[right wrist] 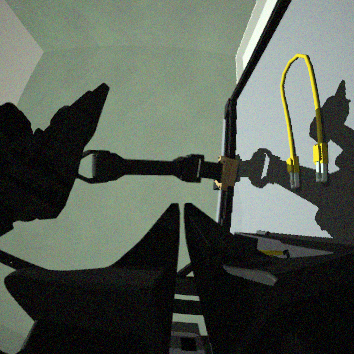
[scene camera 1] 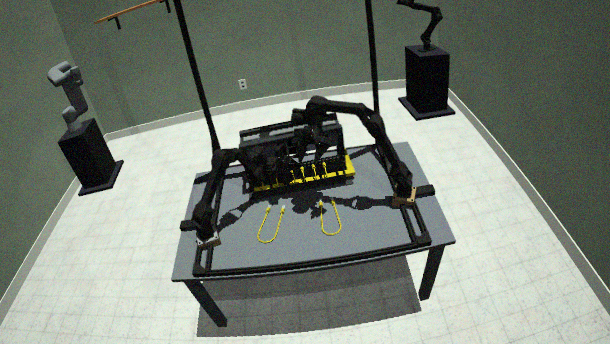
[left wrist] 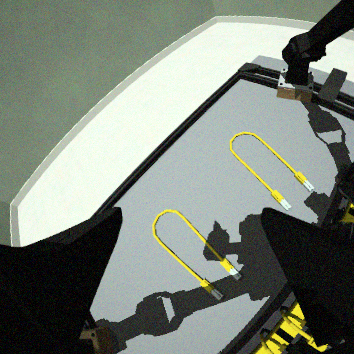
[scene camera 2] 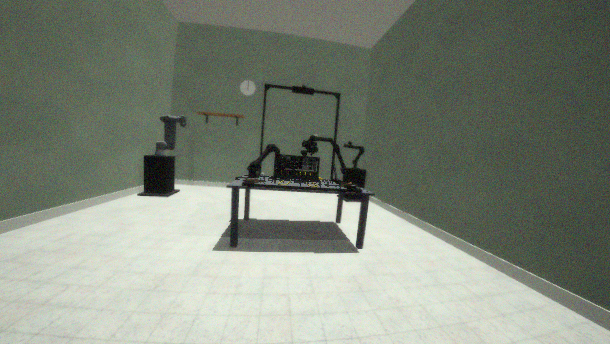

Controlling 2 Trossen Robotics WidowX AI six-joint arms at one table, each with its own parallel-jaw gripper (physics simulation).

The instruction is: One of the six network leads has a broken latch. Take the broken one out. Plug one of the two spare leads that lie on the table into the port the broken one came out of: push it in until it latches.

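Frame: origin at the left arm's base, x ahead, y left, z up, level; metres.
Where they show: left gripper, fingertip midpoint: [right wrist: 101, 88] [scene camera 1: 307, 162] [left wrist: 192, 214] [scene camera 2: 307, 156]; right gripper, fingertip midpoint: [right wrist: 180, 209] [scene camera 1: 300, 166] [left wrist: 317, 275] [scene camera 2: 301, 164]; left arm's base, link origin: [right wrist: 219, 171] [scene camera 1: 404, 192] [left wrist: 84, 352] [scene camera 2: 346, 182]; right arm's base, link origin: [scene camera 1: 206, 234] [left wrist: 296, 77] [scene camera 2: 252, 177].
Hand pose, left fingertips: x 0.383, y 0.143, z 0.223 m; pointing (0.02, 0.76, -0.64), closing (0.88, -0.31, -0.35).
Things, the pixels of their top centre, and the offset from my left fingertips. "spot": a spot on its surface instead. Level surfaces: height alone.
- dark rack, surface spot: [scene camera 1: 342, 135] spot: dx -0.063, dy -0.281, dz -0.045 m
- spare lead, surface spot: [left wrist: 245, 133] spot: dx +0.171, dy +0.228, dz -0.262 m
- yellow strip, surface spot: [scene camera 1: 350, 166] spot: dx -0.089, dy -0.283, dz -0.224 m
- grey table, surface height: dz -0.265 m
Several yellow network leads [scene camera 1: 314, 171] stand in a row of ports low on the dark rack [scene camera 1: 342, 135]; I cannot tell which latch is broken. One spare lead [scene camera 1: 266, 242] [left wrist: 245, 133] lies U-shaped on the table, at left in scene camera 1. The other spare lead [scene camera 1: 330, 233] [left wrist: 170, 211] [right wrist: 320, 152] lies to its right. My left gripper [scene camera 1: 310, 154] [left wrist: 192, 214] is open and empty above the row, in front of the rack. My right gripper [scene camera 1: 272, 172] [right wrist: 180, 209] is shut near the row's left end, with no lead visible between its tips. Its fingers hide most of the row in the right wrist view.
A yellow strip [scene camera 1: 350, 166] runs along the rack's foot. Both arms reach in from the table's sides, and the left forearm arches over the rack's right end. Dark rails [scene camera 1: 320, 263] border the grey table [scene camera 1: 300, 252]. The arms' shadows cross the table between rack and spare leads.
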